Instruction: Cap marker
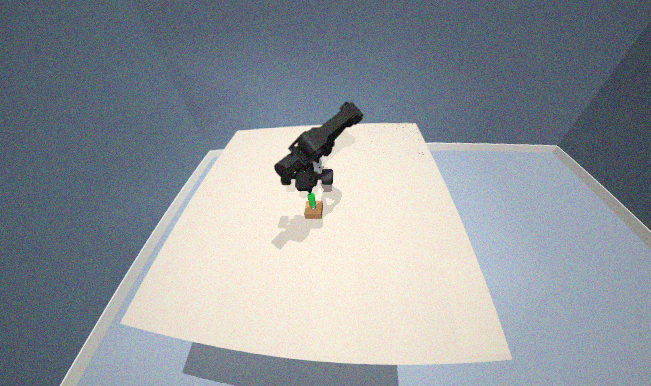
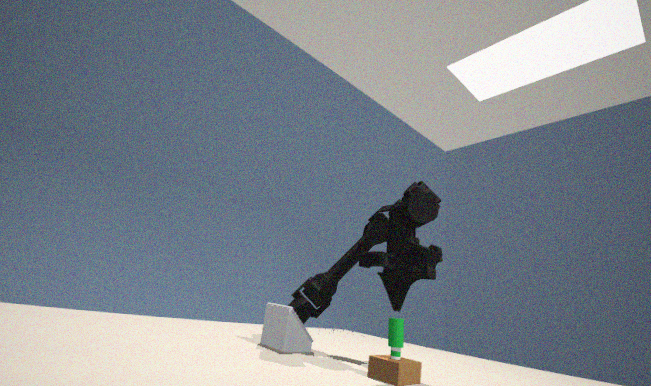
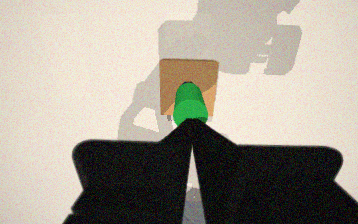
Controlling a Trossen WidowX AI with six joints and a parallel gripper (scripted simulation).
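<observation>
My gripper tip is 4 cm above the green cap. Also, from my gripper tip: brown holder block 10 cm below.
</observation>
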